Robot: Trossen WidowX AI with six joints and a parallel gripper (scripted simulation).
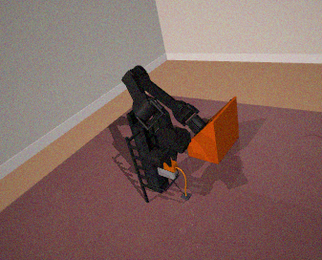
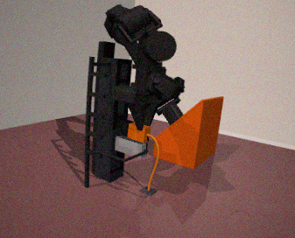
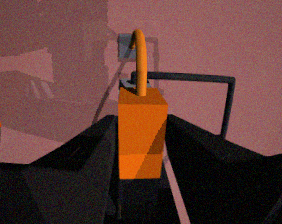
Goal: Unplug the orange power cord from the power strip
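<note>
My gripper tip is 30 mm to the left of the orange plug.
</note>
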